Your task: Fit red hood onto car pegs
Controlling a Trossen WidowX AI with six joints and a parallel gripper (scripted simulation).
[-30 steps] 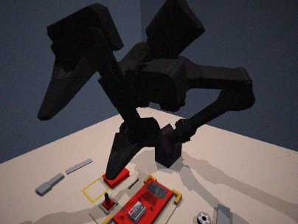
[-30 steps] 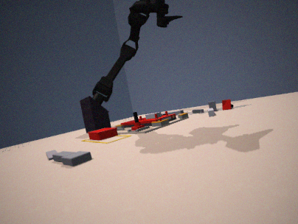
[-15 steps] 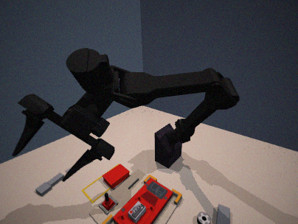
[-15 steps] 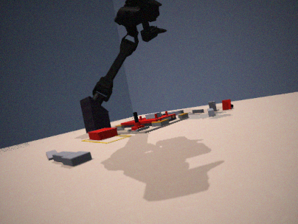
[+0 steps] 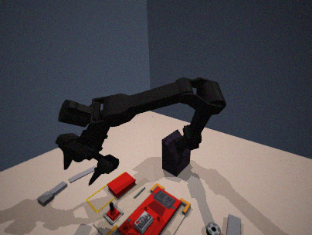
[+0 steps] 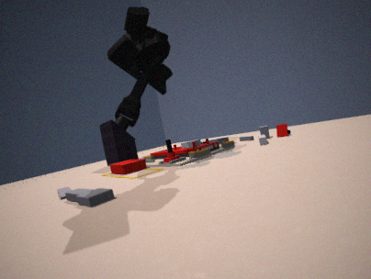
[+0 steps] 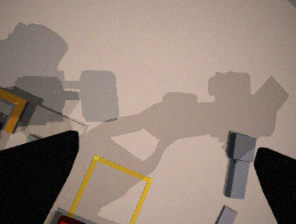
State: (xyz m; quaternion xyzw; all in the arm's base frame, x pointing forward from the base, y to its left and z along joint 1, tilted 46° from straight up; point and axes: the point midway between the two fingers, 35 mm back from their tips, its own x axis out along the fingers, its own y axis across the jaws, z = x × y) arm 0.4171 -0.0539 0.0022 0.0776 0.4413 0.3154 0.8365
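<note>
The red hood is 17 cm below my gripper tip, 15 cm behind it and 4 cm to the right of it.
</note>
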